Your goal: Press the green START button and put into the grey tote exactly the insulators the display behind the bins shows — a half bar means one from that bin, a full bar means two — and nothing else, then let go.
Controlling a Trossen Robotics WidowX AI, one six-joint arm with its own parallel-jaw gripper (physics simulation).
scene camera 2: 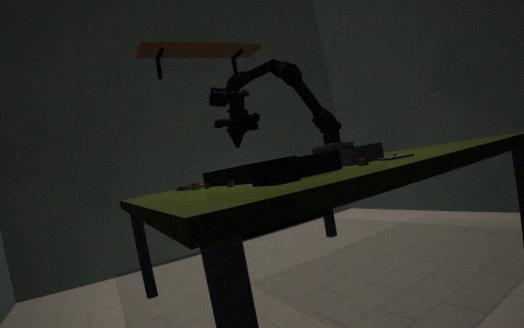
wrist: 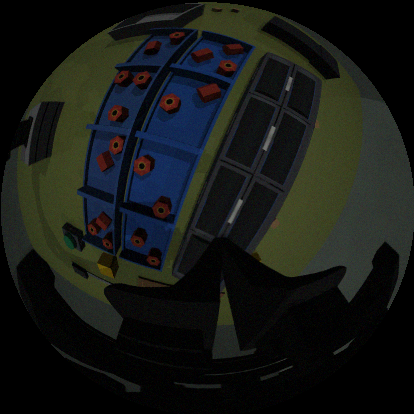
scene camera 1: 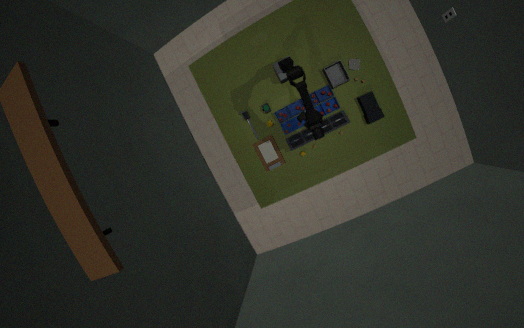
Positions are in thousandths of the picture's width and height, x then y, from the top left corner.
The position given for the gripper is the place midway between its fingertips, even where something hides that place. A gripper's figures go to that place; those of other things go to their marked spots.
Scene:
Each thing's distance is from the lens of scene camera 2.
gripper (scene camera 2: 453,450): 1.20 m
black box (scene camera 2: 524,526): 0.67 m

